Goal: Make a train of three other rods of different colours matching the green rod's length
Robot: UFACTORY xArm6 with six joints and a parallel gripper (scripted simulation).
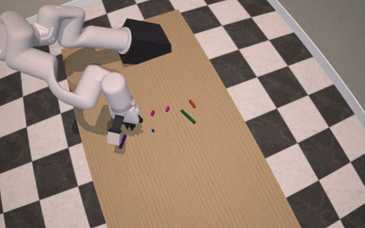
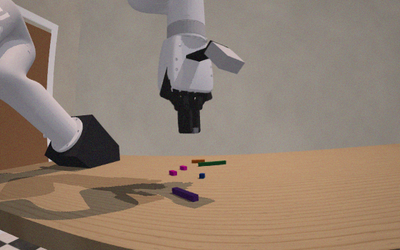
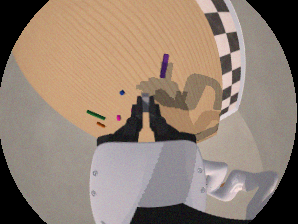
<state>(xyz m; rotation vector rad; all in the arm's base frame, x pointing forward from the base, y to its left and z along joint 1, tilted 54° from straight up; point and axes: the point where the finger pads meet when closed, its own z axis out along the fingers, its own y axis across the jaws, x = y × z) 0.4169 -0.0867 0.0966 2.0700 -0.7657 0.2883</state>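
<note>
My hand is 12 cm above the blue rod, 8 cm to the right of it and 1 cm short of it. The rest, counted from my hand: purple rod: 12 cm below, 6 cm to the right; then grey rod: 2 cm below; then green rod: 23 cm to the left, 12 cm below, 2 cm ahead.
</note>
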